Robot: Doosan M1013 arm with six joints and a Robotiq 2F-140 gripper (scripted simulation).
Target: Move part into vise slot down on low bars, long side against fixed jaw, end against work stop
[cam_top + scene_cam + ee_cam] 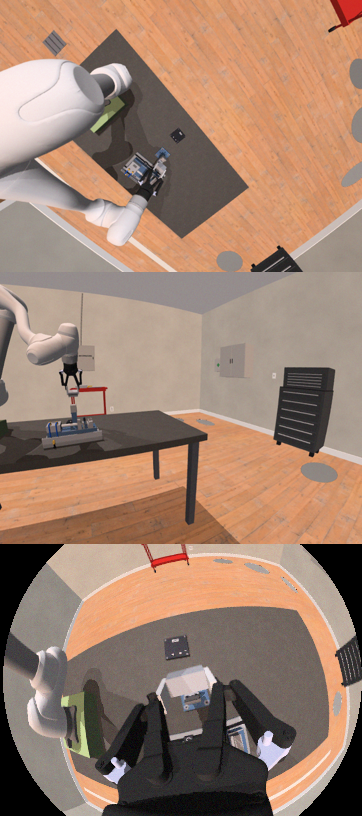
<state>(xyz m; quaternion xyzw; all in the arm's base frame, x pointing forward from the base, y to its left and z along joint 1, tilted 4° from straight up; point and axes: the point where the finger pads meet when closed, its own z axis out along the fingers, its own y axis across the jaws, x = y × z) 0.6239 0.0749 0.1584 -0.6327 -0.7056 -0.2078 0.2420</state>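
My gripper is now 30 mm above the part and 10 mm to the right of it. From my hand the other things lie so: black infeed plate 260 mm below, 210 mm to the left, 50 mm behind.
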